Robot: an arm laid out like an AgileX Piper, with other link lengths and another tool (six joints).
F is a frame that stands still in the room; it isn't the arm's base.
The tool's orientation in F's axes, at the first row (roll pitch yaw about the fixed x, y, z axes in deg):
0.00, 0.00, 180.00
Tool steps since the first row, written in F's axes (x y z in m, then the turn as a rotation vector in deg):
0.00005, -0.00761, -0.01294, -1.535, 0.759, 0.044
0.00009, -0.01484, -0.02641, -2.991, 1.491, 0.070
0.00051, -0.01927, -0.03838, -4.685, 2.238, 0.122
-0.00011, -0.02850, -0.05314, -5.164, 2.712, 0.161
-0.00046, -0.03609, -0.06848, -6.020, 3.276, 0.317
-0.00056, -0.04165, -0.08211, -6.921, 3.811, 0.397
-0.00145, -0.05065, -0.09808, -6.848, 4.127, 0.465
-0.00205, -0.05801, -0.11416, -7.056, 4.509, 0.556
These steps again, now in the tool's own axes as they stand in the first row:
-0.00005, 0.00761, -0.01294, 1.535, -0.759, 0.044
-0.00009, 0.01484, -0.02641, 2.991, -1.491, 0.070
-0.00051, 0.01927, -0.03838, 4.685, -2.238, 0.122
0.00011, 0.02850, -0.05314, 5.164, -2.712, 0.161
0.00046, 0.03609, -0.06848, 6.020, -3.276, 0.317
0.00056, 0.04165, -0.08211, 6.921, -3.811, 0.397
0.00145, 0.05065, -0.09808, 6.848, -4.127, 0.465
0.00205, 0.05801, -0.11416, 7.056, -4.509, 0.556

